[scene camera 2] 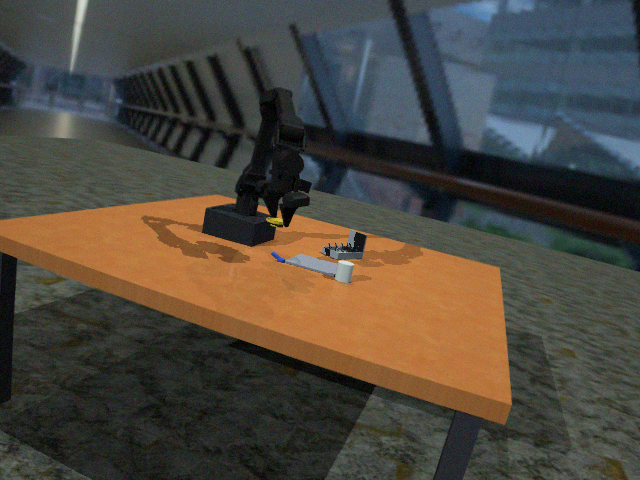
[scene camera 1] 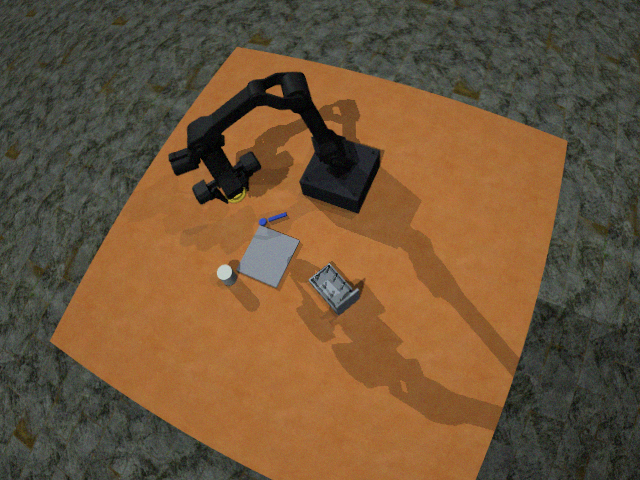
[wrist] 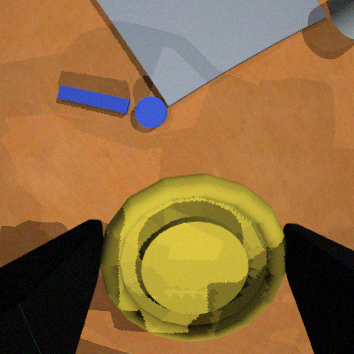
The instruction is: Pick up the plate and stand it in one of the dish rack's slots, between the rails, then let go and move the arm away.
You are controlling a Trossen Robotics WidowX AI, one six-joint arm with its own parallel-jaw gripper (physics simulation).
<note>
My gripper carries a yellow plate, clear of everything else. The table carries a grey dish rack and a blue spoon.
My gripper is seen too in scene camera 2 and in the wrist view.
</note>
